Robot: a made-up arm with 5 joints. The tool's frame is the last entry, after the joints. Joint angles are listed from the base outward. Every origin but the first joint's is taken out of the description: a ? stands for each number. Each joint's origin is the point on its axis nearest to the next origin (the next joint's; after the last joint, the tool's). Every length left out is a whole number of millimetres.
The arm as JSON. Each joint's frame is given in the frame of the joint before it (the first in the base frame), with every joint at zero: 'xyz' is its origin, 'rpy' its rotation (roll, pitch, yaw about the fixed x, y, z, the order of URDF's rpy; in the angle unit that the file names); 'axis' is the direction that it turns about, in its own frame. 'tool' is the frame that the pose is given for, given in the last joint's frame.
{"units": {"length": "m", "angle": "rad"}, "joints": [
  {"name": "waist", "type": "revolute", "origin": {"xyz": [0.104, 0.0, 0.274], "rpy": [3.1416, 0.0, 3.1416]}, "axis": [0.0, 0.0, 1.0]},
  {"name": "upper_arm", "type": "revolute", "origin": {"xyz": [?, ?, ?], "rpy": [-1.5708, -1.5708, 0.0]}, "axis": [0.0, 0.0, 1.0]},
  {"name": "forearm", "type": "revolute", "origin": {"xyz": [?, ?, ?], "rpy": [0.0, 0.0, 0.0]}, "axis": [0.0, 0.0, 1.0]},
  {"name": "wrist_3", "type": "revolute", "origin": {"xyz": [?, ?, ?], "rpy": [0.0, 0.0, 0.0]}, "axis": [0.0, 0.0, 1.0]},
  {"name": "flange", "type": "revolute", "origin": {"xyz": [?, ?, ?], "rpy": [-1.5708, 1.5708, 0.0]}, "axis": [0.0, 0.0, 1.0]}
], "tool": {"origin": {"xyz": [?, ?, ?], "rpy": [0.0, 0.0, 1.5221]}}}
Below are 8 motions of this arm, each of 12 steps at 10 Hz.
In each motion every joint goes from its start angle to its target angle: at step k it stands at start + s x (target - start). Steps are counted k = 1, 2, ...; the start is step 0. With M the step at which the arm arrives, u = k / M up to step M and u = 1 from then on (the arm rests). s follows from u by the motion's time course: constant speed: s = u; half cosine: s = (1 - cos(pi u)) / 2; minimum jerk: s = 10 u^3 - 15 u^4 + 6 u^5.
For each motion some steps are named. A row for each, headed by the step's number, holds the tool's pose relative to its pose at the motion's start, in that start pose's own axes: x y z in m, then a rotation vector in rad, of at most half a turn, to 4 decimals.
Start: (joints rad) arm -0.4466 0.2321 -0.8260 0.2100 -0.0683
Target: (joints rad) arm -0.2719 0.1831 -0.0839 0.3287 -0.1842
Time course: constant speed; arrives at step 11
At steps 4, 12:
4: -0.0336 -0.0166 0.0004 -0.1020 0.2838 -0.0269
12: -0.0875 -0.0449 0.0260 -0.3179 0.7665 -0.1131

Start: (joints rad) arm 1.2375 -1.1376 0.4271 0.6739 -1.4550
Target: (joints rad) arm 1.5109 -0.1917 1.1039 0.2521 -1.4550
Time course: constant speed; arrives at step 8
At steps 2, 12:
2: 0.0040 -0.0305 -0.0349 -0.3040 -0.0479 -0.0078
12: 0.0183 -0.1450 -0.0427 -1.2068 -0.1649 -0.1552

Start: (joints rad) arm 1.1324 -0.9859 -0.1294 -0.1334 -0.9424
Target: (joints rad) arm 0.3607 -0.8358 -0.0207 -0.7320 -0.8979
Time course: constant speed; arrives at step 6
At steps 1, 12:
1: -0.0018 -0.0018 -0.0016 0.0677 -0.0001 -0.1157
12: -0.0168 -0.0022 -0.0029 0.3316 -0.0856 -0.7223

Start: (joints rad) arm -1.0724 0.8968 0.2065 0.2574 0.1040
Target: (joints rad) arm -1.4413 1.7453 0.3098 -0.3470 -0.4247
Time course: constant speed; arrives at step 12
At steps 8, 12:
8: -0.0753 0.0308 -0.0549 -0.0047 0.2311 -0.1055
12: -0.1220 0.0309 -0.0648 -0.0578 0.3371 -0.1530

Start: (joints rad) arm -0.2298 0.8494 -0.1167 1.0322 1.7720
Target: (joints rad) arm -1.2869 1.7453 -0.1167 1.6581 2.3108
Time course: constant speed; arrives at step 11
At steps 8, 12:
8: 0.0818 0.0796 -0.0849 1.2046 0.1619 0.9357
12: 0.0770 0.1169 -0.1004 1.7027 0.3150 1.0698

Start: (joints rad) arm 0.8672 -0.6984 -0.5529 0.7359 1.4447
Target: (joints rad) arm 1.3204 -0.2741 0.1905 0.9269 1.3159
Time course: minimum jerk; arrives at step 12
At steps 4, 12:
4: -0.0124 0.0303 -0.0214 0.2633 0.1406 0.0079
12: -0.0870 0.1391 -0.0154 1.1832 0.7863 -0.1863

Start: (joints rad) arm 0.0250 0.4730 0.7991 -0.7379 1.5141
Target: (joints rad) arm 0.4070 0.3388 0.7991 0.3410 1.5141
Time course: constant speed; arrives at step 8
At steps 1, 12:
1: -0.0078 0.0030 0.0011 0.1132 0.0518 -0.0267
12: -0.0490 0.0237 0.0320 0.9054 0.3090 -0.3350

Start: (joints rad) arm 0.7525 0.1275 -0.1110 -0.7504 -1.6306
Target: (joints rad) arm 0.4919 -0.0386 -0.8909 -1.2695 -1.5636
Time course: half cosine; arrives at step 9
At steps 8, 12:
8: -0.0331 0.1395 0.0283 1.4041 0.1417 -0.2192
12: -0.0329 0.1429 0.0311 1.4477 0.1385 -0.2291

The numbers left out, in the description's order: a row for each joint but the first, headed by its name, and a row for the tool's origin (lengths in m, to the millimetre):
upper_arm: -0.019 0.002 0.0
forearm: -0.101 -0.025 0.0
wrist_3: -0.004 -0.095 0.0
flange: 0.0 -0.045 0.0
tool: 0.0 0.0 0.0

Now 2 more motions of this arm.
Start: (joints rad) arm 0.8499 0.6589 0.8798 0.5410 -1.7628
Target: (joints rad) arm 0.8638 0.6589 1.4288 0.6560 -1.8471
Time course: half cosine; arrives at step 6
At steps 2, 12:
2: 0.0047 -0.0182 -0.0058 -0.1613 -0.0394 -0.0239
12: 0.0185 -0.0746 -0.0061 -0.6408 -0.1752 -0.0906

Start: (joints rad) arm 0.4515 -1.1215 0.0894 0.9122 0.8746
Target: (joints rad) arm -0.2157 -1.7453 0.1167 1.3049 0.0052
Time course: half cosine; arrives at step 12
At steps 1, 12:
1: 0.0002 0.0002 0.0016 0.0052 -0.0106 -0.0162
12: -0.0446 0.0006 0.0749 0.5503 -0.4482 -0.9813

